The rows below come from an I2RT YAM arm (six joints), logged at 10 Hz.
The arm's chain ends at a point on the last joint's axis. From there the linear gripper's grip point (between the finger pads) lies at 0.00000 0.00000 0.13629 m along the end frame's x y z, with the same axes.
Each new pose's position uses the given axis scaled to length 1; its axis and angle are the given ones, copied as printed.
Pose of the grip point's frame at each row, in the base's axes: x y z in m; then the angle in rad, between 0 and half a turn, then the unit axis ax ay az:
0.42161 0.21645 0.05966 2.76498 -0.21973 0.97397 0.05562
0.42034 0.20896 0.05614 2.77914 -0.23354 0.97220 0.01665
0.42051 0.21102 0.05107 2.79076 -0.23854 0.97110 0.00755
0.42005 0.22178 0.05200 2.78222 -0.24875 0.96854 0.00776
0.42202 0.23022 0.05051 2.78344 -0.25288 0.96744 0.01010
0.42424 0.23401 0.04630 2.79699 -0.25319 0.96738 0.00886
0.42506 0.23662 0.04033 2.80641 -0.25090 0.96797 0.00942
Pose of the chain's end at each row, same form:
0.37601 0.19119 0.18558 2.76498 -0.21973 0.97397 0.05562
0.37438 0.19341 0.18350 2.77914 -0.23354 0.97220 0.01665
0.37550 0.19791 0.17904 2.79076 -0.23854 0.97110 0.00755
0.37414 0.20787 0.17957 2.78222 -0.24875 0.96854 0.00776
0.37647 0.21556 0.17812 2.78344 -0.25288 0.96744 0.01010
0.38029 0.22009 0.17456 2.79699 -0.25319 0.96738 0.00886
0.38229 0.22296 0.16901 2.80641 -0.25090 0.96797 0.00942

